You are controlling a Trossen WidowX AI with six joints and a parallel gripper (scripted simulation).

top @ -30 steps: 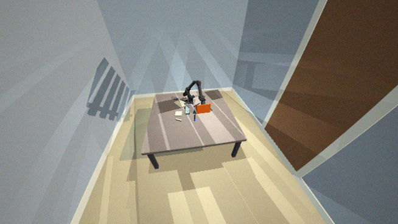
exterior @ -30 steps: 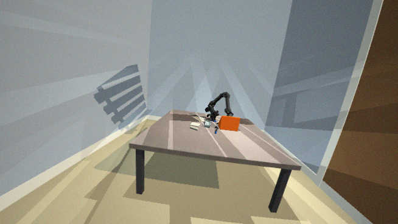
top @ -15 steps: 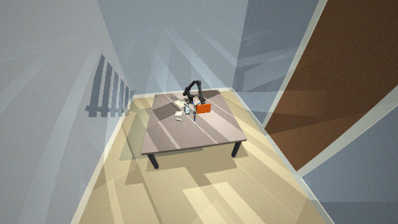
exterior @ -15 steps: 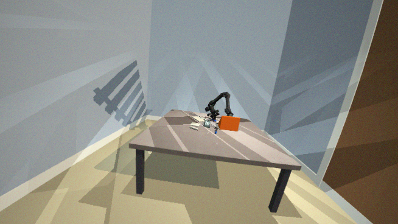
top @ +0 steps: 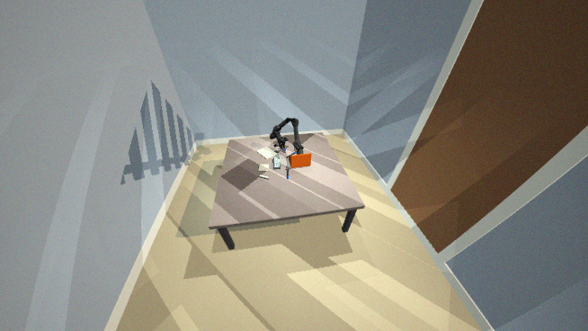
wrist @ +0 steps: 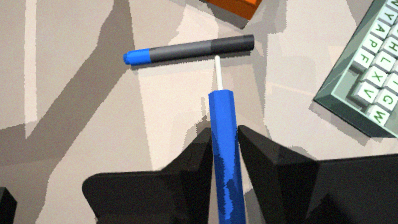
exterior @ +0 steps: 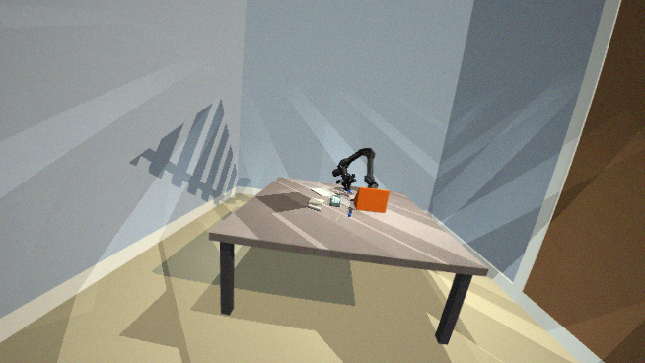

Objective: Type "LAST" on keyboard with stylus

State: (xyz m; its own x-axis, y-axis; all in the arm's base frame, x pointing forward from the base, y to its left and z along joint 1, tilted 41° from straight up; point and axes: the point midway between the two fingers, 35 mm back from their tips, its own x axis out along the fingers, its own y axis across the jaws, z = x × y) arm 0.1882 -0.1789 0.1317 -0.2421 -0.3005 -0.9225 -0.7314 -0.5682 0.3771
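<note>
My gripper tip is 1 cm to the right of the blue stylus and 1 cm past it. From my gripper tip the other things lie so: pale sheet (21 cm ahead, 5 cm below, 2 cm to the right).
</note>
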